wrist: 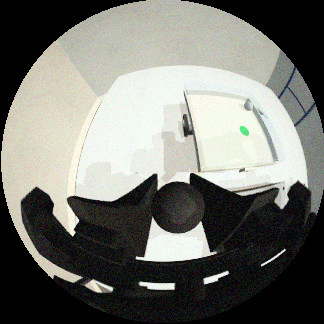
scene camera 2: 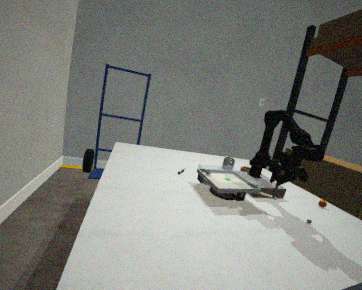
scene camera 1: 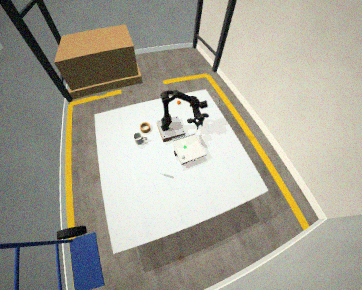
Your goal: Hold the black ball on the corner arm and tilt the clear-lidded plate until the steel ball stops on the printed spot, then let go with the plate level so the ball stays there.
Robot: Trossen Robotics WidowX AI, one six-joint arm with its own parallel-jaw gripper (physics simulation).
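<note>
My gripper [scene camera 1: 197, 121] [scene camera 2: 276, 179] [wrist: 173, 176] is shut on the black ball [wrist: 177, 207], which sits between the two fingertips in the wrist view. The clear-lidded plate [scene camera 1: 197, 151] [scene camera 2: 245, 191] [wrist: 215, 150] stands beyond the gripper on a dark support. The green printed spot [scene camera 1: 185, 147] [scene camera 2: 227, 179] [wrist: 244, 130] lies on its pale floor. The steel ball [wrist: 248, 104] is near the plate's far edge in the wrist view, apart from the spot. The plate's exact tilt is hard to judge. The corner arm is mostly hidden by the gripper.
A grey mug [scene camera 1: 139, 138] [scene camera 2: 228, 161] and a wooden ring [scene camera 1: 145, 127] stand beside the robot's base. A pen [scene camera 1: 167, 175] [scene camera 2: 181, 171] lies beyond the plate. An orange ball [scene camera 1: 179, 102] [scene camera 2: 322, 203] and a small grey ball [scene camera 2: 309, 221] lie on the arm's side.
</note>
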